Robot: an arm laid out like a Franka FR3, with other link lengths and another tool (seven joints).
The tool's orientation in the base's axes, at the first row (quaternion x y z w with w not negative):
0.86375, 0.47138, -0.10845, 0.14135
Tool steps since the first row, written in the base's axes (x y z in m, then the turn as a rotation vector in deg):
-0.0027, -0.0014, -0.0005, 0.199, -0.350, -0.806
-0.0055, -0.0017, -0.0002, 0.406, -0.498, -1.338
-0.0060, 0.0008, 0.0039, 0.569, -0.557, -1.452
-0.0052, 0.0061, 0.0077, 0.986, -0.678, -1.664
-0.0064, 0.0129, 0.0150, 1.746, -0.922, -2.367
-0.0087, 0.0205, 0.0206, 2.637, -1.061, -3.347
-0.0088, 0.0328, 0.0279, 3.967, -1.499, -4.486
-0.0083, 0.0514, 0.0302, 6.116, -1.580, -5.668
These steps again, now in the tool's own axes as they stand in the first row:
-0.0024, -0.0016, 0.0011, 0.090, 0.234, 0.865
-0.0042, -0.0038, 0.0011, 0.255, 0.410, 1.404
-0.0038, -0.0049, -0.0036, 0.332, 0.562, 1.522
-0.0005, -0.0064, -0.0090, 0.527, 0.947, 1.740
0.0019, -0.0099, -0.0182, 0.965, 1.615, 2.442
0.0048, -0.0150, -0.0259, 1.645, 2.300, 3.359
0.0121, -0.0204, -0.0370, 2.374, 3.488, 4.506
0.0262, -0.0292, -0.0456, 3.833, 5.178, 5.525

